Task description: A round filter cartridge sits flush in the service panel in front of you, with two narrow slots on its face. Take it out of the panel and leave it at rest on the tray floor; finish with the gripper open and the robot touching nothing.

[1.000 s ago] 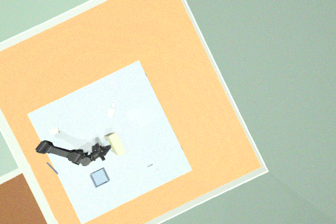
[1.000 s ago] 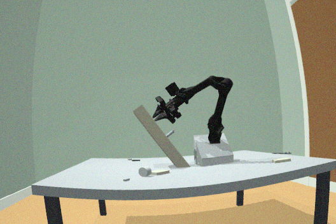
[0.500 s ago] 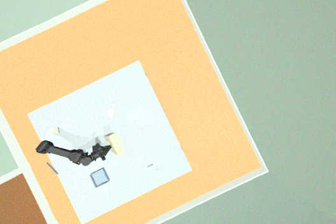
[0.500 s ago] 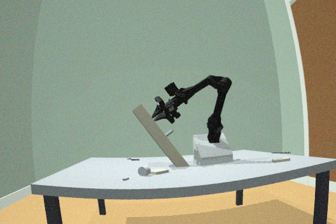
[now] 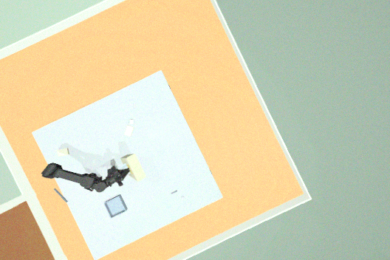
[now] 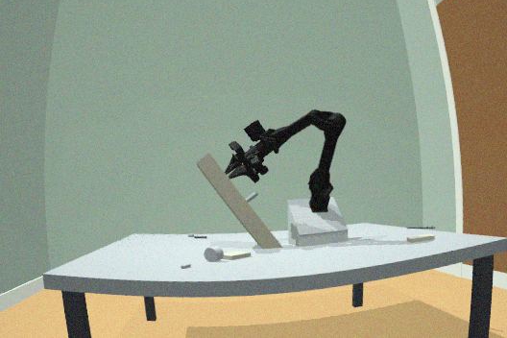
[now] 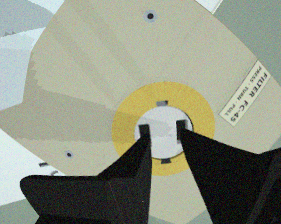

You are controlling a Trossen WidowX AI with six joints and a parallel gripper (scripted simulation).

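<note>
Right now the round white filter cartridge is 2 cm ahead of my gripper tip and 1 cm below it. The rest, counted from my gripper tip: grey square tray: 41 cm behind, 28 cm to the right, 26 cm below; then beige service panel: 3 cm behind, 9 cm below.
</note>
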